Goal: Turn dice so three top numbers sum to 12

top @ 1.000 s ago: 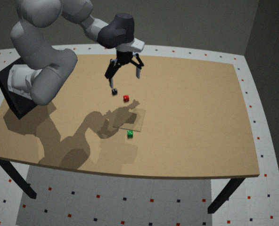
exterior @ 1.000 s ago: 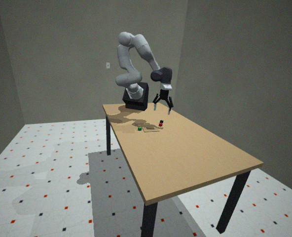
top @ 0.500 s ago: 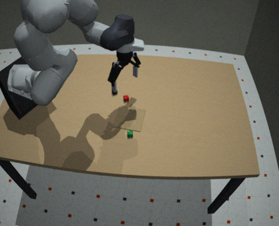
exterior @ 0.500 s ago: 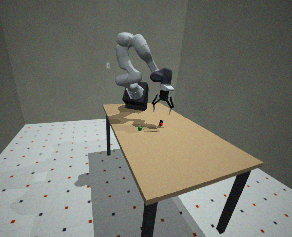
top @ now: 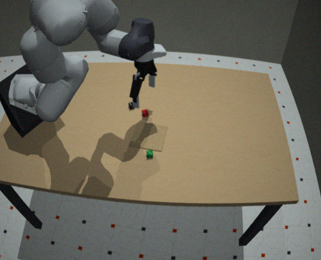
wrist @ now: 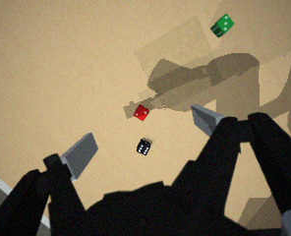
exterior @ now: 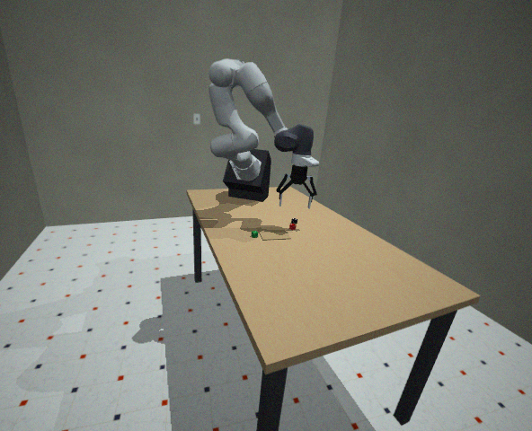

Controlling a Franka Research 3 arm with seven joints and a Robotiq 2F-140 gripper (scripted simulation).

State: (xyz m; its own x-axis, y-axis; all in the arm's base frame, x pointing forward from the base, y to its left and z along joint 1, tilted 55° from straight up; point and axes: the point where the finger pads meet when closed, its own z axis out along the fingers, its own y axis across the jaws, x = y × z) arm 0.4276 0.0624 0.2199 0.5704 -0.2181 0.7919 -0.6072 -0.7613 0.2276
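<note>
Now: the red die 120 mm below my hand. Round my hand: tan mat: 130 mm below, 120 mm to the right, 20 mm behind; black die: 120 mm below, 70 mm to the left, 40 mm behind; green die: 220 mm to the right, 120 mm below, 60 mm behind.
</note>
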